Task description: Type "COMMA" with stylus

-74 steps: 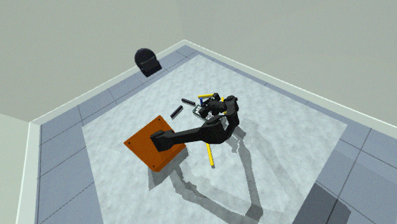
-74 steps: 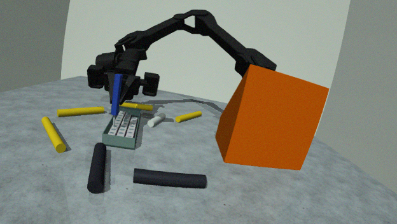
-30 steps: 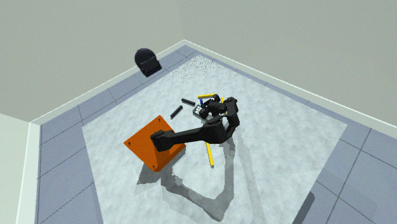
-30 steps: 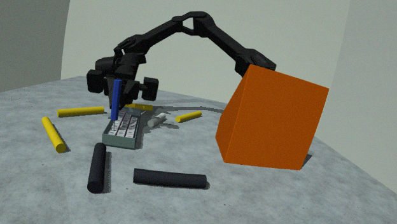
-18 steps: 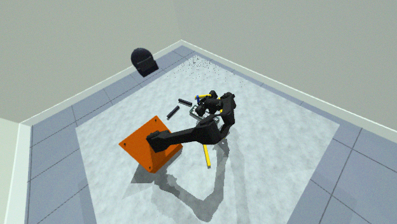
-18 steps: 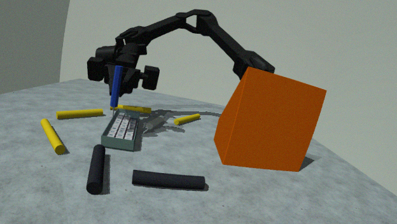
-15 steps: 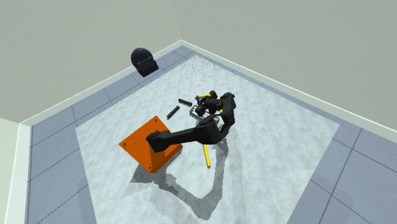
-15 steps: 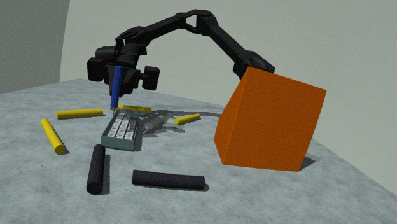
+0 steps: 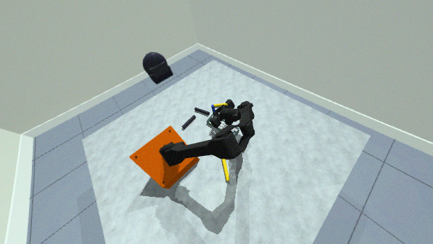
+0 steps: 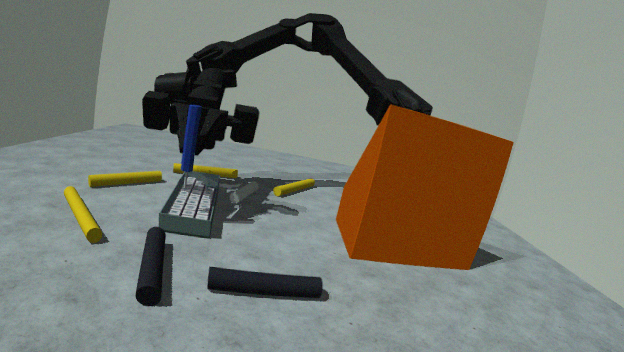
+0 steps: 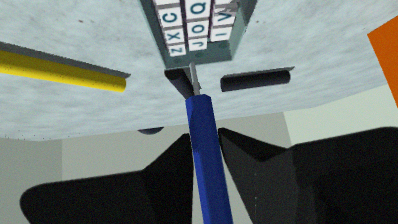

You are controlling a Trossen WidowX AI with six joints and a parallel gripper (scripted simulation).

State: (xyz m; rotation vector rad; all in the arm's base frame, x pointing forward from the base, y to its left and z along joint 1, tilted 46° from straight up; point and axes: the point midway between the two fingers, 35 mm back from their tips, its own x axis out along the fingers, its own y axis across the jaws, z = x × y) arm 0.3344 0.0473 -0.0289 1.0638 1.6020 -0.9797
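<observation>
My gripper tip is 50 mm past the white rod, 160 mm to the left of it and 90 mm above it. Also, from my gripper tip: blue stylus 10 mm below; then grey stylus tip 50 mm below.
</observation>
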